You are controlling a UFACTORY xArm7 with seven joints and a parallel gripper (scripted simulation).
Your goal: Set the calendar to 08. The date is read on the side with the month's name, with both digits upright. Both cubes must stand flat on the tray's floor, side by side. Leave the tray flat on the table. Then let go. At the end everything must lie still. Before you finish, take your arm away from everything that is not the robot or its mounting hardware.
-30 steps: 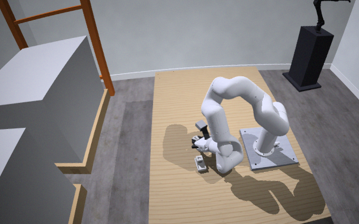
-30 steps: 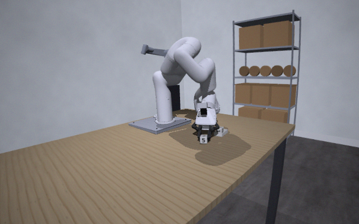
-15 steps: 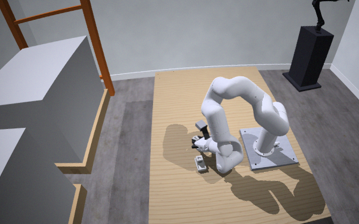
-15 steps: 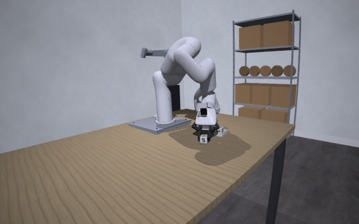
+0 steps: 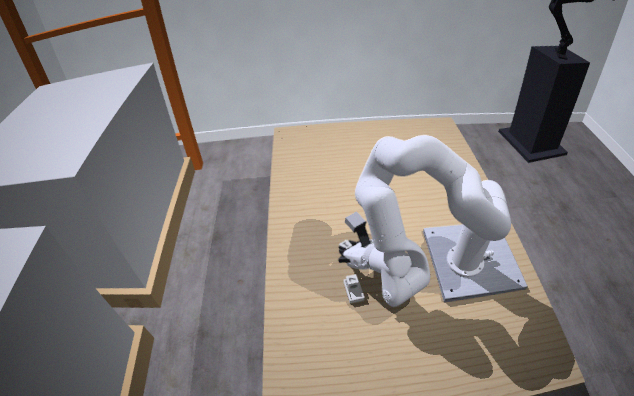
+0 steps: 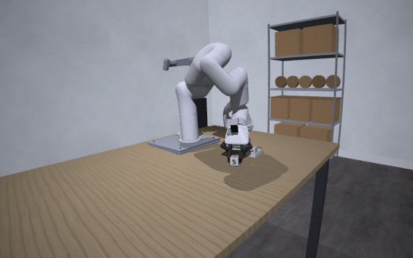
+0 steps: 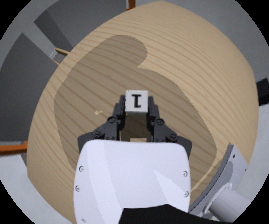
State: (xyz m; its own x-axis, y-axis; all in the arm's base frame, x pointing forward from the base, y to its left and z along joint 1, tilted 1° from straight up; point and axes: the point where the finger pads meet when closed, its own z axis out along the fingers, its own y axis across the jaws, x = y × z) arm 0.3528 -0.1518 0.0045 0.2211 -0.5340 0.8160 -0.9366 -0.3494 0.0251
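Now: hand 10 mm short of the white digit cube, 10 mm to the left of it and 10 mm above it. From my hand the other things lie so: white tray: 20 mm ahead, 140 mm to the left, 20 mm below.
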